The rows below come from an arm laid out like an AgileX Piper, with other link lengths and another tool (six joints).
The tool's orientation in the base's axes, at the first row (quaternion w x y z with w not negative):
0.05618 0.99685 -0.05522 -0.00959
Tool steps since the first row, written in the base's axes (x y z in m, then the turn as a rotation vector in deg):
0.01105 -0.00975 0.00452 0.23 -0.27 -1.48
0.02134 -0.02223 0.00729 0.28 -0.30 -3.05
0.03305 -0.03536 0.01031 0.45 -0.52 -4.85
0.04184 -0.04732 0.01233 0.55 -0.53 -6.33
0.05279 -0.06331 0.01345 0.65 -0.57 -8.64
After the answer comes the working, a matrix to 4 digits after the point.
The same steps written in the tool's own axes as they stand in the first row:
0.01201 0.00894 -0.00369 0.28 0.07 1.49
0.02358 0.02045 -0.00532 0.35 -0.08 3.06
0.03664 0.03248 -0.00716 0.57 -0.08 4.86
0.04668 0.04357 -0.00806 0.69 -0.25 6.33
0.05932 0.05829 -0.00768 0.82 -0.48 8.63

The tool's axes in the first row as the columns of a matrix, in the base's axes (rounded; the answer above uses it unrounded):
0.9937 -0.1090 -0.0253
-0.1112 -0.9876 -0.1109
-0.0129 0.1131 -0.9935

